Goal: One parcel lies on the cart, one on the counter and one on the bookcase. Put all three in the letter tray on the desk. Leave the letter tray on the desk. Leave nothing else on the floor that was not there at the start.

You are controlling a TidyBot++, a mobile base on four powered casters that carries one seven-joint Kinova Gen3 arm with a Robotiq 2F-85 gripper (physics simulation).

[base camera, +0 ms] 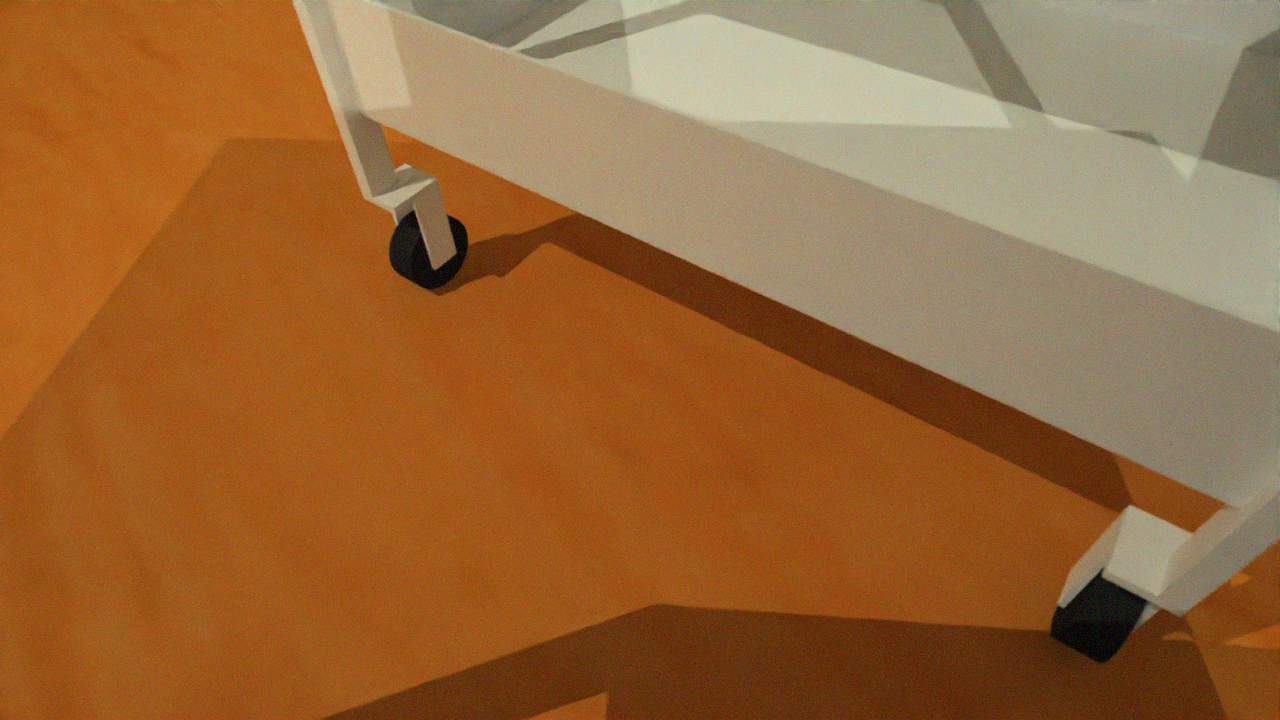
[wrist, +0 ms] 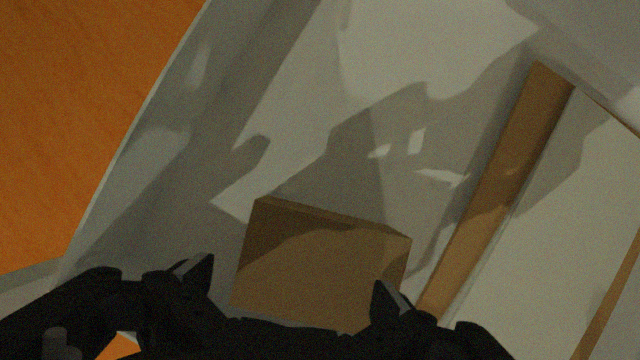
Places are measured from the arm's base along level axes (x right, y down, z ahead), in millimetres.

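Where they show: gripper, fingertip midpoint: [wrist: 292,285].
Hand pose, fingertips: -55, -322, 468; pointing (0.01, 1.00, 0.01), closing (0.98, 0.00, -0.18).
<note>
Each offset is from my fingertips to the top centre of the thing, as dx, dy, dz. "spot": to the spot under its first point. Level surfaces: height alone.
A brown box @[+16, +6, +4] [wrist: 320,275], which looks like the cart's parcel, lies on the pale walled surface of the cart [base camera: 760,223] [wrist: 390,40] in the wrist view, at the lower middle. My gripper [wrist: 292,285] is open and empty. Its fingertips show one to the left of the box and one over its right part. How high they are above the box is hard to tell. The letter tray, the desk, the counter and the bookcase do not show in either view.
A larger flat item with brown sides and a pale top @[spot: +179, +40, +0] [wrist: 540,250] lies right of the box. The cart's raised side wall [wrist: 165,135] runs along the left, with orange floor @[dy +718] [wrist: 75,110] beyond. Caster wheels [base camera: 429,250] [base camera: 1099,617] stand under the cart.
</note>
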